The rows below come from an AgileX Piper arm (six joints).
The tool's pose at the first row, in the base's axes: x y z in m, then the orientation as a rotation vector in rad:
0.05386, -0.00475, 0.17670, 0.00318, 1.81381, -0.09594
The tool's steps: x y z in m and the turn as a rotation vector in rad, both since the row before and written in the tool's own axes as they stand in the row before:
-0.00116, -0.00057, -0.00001, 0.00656, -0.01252, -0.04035
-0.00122, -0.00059, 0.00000, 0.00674, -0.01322, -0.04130
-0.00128, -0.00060, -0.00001, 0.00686, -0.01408, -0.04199
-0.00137, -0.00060, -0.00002, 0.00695, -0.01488, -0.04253
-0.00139, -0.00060, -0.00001, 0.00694, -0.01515, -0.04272
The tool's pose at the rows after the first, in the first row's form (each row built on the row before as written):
0.05410, -0.00526, 0.17786, -0.02932, 1.80138, -0.13027
0.05435, -0.00574, 0.17910, -0.06247, 1.78766, -0.16526
0.05460, -0.00616, 0.18043, -0.09609, 1.77246, -0.20063
0.05484, -0.00651, 0.18186, -0.13005, 1.75582, -0.23622
0.05508, -0.00679, 0.18333, -0.16405, 1.73827, -0.27171

